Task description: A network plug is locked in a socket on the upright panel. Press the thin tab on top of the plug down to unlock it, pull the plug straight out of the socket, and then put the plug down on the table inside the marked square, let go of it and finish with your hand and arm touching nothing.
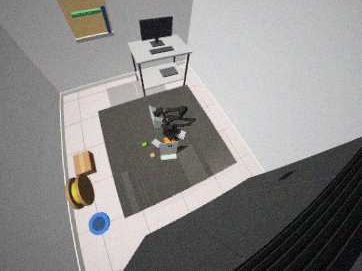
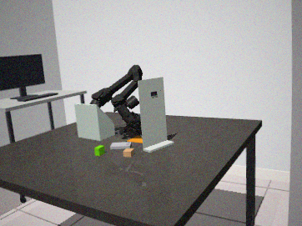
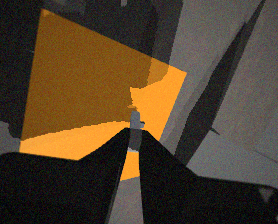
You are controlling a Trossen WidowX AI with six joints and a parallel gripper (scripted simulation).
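The grey network plug is right at my gripper tip. Round my gripper tip: upright panel: 15 cm ahead, 8 cm to the right, 14 cm above; orange marked square: 1 cm behind, 2 cm below.
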